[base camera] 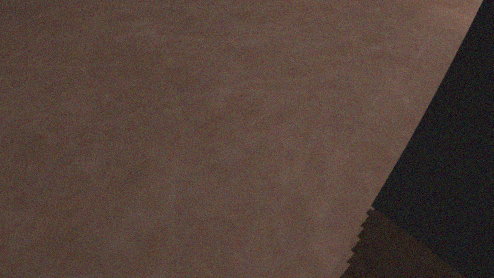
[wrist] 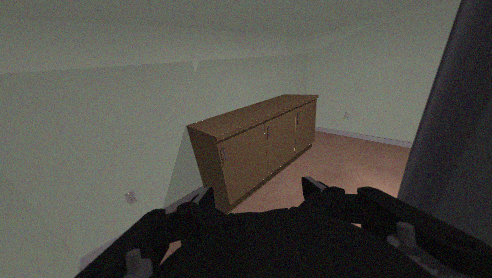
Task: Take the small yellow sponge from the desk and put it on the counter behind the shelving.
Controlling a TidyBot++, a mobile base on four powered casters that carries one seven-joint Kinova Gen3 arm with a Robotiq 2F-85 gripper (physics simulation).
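Places are measured from the arm's base along level axes (x back, y right, z up), in metres.
Pixels of known places: gripper, fingertip midpoint: (wrist: 257, 192).
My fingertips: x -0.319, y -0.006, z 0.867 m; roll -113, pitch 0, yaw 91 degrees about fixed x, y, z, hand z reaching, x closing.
Behind a point stands the place of what it marks.
My gripper (wrist: 257, 192) {x -0.319, y -0.006, z 0.867 m} is open, its two black fingertips wide apart, with no object between them. The yellow sponge does not show in either view. A long brown wooden counter (wrist: 250, 162) {x -1.617, y -0.047, z 0.088 m} with doors and handles stands beyond the fingers in the middle of the wrist view, against the pale green wall. Its flat top shows from above at a slant. A tall dark grey panel (wrist: 455, 130) {x -0.387, y 0.255, z 0.872 m} rises at the right of the wrist view; I cannot tell whether it is part of the shelving. The desk does not show.
Reddish-brown floor (base camera: 200, 140) {x -0.459, y -0.073, z -0.397 m} (wrist: 350, 162) {x -2.101, y 1.348, z -0.397 m} lies in front of the counter and fills much of the base camera view. A dark upright surface (base camera: 450, 150) {x -0.298, y 0.219, z -0.244 m} stands at the right there, with a shadow at its foot. Pale green walls (wrist: 100, 125) {x -1.394, y -1.175, z 0.716 m} meet behind the counter.
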